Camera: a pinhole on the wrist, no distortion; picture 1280 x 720 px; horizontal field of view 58.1 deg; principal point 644.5 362.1 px. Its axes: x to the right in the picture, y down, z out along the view. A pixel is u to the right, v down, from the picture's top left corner.
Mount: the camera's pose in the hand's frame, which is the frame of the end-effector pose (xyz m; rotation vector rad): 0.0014 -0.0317 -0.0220 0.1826 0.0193 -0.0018
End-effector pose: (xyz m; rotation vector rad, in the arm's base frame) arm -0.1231 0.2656 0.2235 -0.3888 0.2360 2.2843
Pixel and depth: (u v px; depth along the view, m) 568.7 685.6 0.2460
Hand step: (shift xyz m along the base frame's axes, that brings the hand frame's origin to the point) -0.0346 0.0662 0.2208
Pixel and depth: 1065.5 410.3 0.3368
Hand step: -0.0881 0.2318 0.2399
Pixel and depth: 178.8 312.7 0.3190
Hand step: 0.0950 0.0703 0.3106
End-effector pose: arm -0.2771 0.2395 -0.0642 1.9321 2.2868 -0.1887
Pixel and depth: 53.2 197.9 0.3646
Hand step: -0.1085 -0.2597 -0.2904
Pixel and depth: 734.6 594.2 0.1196
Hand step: -0.0288 -0.0109 -0.1003
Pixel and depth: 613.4 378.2 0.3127
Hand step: -0.0750 -0.0685 -0.2807
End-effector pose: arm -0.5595 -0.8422 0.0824 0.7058 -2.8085 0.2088
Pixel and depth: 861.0 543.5 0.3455
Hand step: -0.1061 -0.1319 -0.2913
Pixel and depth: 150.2 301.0 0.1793
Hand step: 0.0672 -0.0620 -0.1612
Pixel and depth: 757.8 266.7 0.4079
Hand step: -0.0474 -0.2157 -0.3338
